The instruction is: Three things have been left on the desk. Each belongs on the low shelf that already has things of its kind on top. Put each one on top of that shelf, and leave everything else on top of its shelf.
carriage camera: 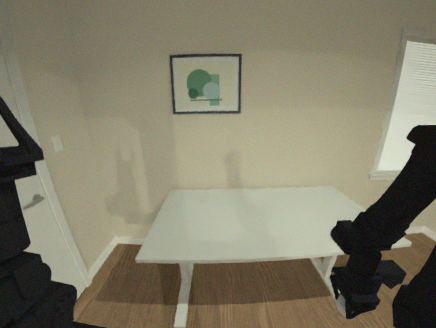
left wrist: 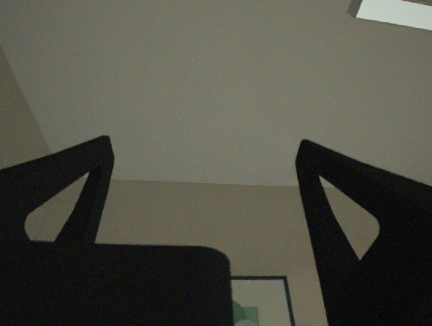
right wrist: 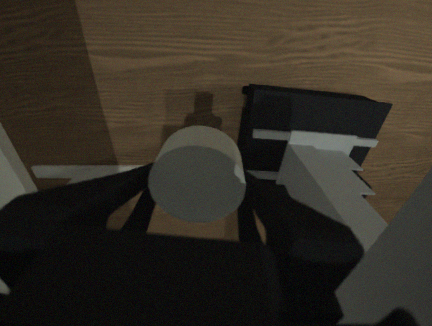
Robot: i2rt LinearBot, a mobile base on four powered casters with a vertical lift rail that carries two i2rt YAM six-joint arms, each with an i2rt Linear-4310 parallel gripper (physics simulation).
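Places are measured from the left arm's base along level axes (x right, y up, z back), in centimetres.
Pixels of known places: left gripper, fingertip midpoint: (left wrist: 205, 148); right gripper, fingertip midpoint: (carriage camera: 343, 308) (right wrist: 200, 174).
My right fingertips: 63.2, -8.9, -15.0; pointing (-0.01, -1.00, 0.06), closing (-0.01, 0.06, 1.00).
Observation:
Behind a point stands the place of what it marks, as x, y, z.
A pale, round-ended cylinder (right wrist: 197, 184) {64.3, -6.6, -15.1} is held between the fingers of my right gripper (right wrist: 200, 174) {63.2, -8.9, -15.0}, above the wooden floor; its full shape is hidden. In the carriage camera the right gripper (carriage camera: 348, 309) {63.2, -8.9, -15.0} hangs low at the lower right, in front of the desk's right leg, with a small pale part of the held thing showing. My left gripper (left wrist: 205, 148) {0.0, 44.1, -3.9} is open and empty, raised towards the ceiling and wall. The white desk (carriage camera: 235, 225) {36.7, -27.8, -74.4} stands against the wall. The low shelves do not show in the carriage camera.
In the right wrist view a dark flat box-like piece (right wrist: 320, 112) with a grey beam (right wrist: 320, 175) lies right of the held cylinder. A white door (carriage camera: 47, 220) {-88.9, -24.9, -64.1} is at the left, a framed picture (carriage camera: 205, 107) {13.5, 42.8, -127.5} on the wall, and a window (carriage camera: 415, 105) {206.5, 49.7, -139.3} at the right.

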